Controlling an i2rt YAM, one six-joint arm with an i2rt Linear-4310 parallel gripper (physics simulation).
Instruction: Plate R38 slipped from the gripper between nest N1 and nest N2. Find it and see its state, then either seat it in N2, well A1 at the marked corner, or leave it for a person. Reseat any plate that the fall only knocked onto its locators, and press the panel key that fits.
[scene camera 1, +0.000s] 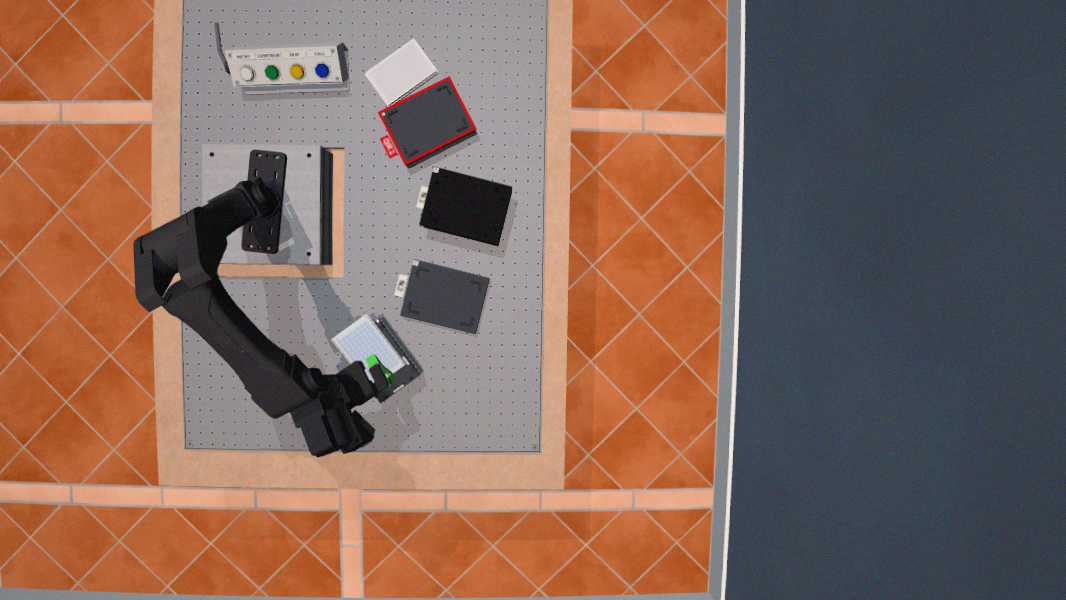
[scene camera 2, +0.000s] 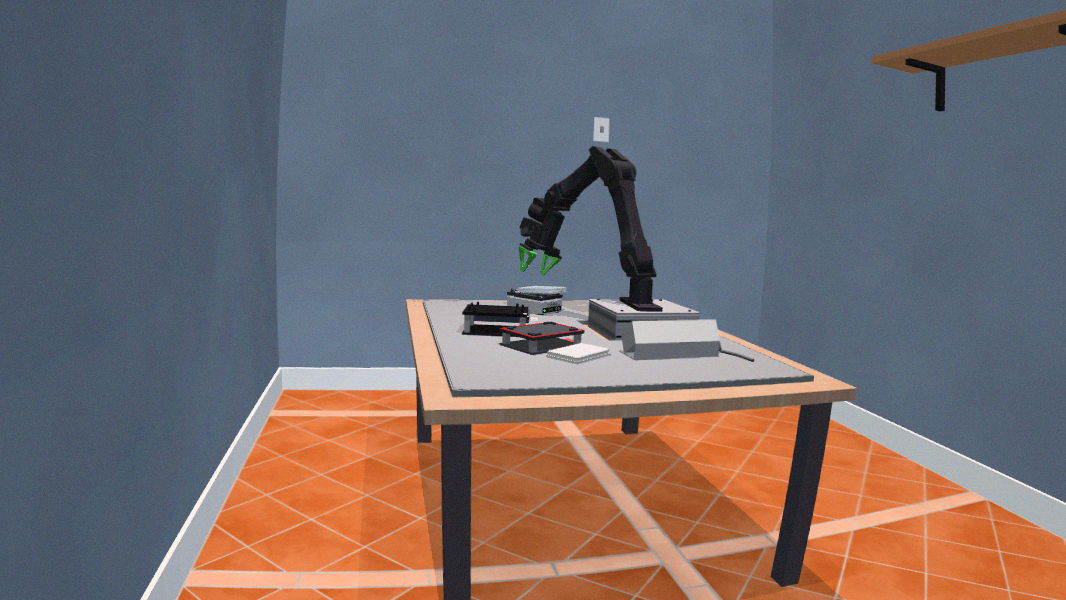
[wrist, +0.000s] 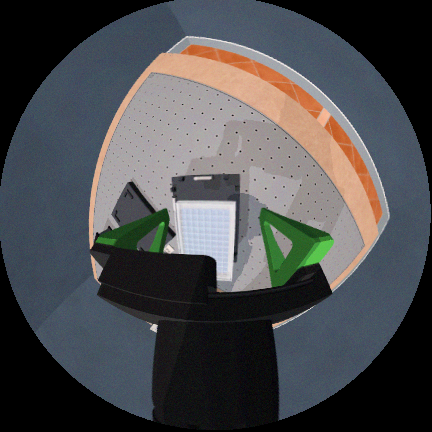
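Pixels of known places: gripper, fingertip midpoint: (scene camera 1: 373, 388) (scene camera 2: 532, 273) (wrist: 213, 212); arm's base at its link origin: (scene camera 1: 265, 202) (scene camera 2: 640, 305).
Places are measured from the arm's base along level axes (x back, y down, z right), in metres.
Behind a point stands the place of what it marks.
My gripper (scene camera 1: 379, 369) @(x -0.259, y -0.044, z 0.336 m) (scene camera 2: 534, 272) @(x -0.259, y -0.044, z 0.336 m) (wrist: 213, 212) @(x -0.259, y -0.044, z 0.336 m) is open and empty, above a device with a dark bed (scene camera 1: 406, 378) @(x -0.312, y 0.014, z 0.323 m) (scene camera 2: 522, 303) @(x -0.294, y 0.042, z 0.265 m) (wrist: 187, 191) @(x -0.304, y 0.014, z 0.313 m). A clear, bluish well plate (scene camera 1: 365, 341) @(x -0.228, y -0.009, z 0.253 m) (scene camera 2: 542, 289) @(x -0.240, y -0.008, z 0.228 m) (wrist: 206, 240) @(x -0.237, y -0.007, z 0.284 m) rests on it, shifted toward one end, so dark bed shows at the other; it looks slightly tilted. A white plate (scene camera 1: 401, 72) @(x -0.228, y 0.054, z -0.304 m) (scene camera 2: 578, 352) @(x -0.233, y 0.054, z -0.330 m) lies on the mat against or close beside the red-edged nest (scene camera 1: 427, 120) @(x -0.297, y 0.029, z -0.204 m) (scene camera 2: 542, 330) @(x -0.299, y 0.029, z -0.217 m). That nest, the black nest (scene camera 1: 466, 207) @(x -0.397, y 0.010, z -0.035 m) (scene camera 2: 496, 310) @(x -0.397, y 0.010, z -0.060 m) and the dark grey nest (scene camera 1: 445, 296) @(x -0.370, y 0.050, z 0.150 m) hold no plate. Plate and nest labels are unreadable.
The key panel (scene camera 1: 283, 56) @(x -0.009, y -0.009, z -0.288 m) (scene camera 2: 671, 339) @(x -0.019, y 0.024, z -0.327 m) has white, green, yellow and blue keys and stands near the white plate's end of the perforated mat (scene camera 1: 477, 402) @(x -0.460, y 0.068, z 0.371 m). The arm's base plate (scene camera 1: 223, 167) @(x 0.090, y -0.001, z -0.060 m) (scene camera 2: 641, 307) @(x -0.026, y -0.011, z -0.099 m) lies between the panel and the device.
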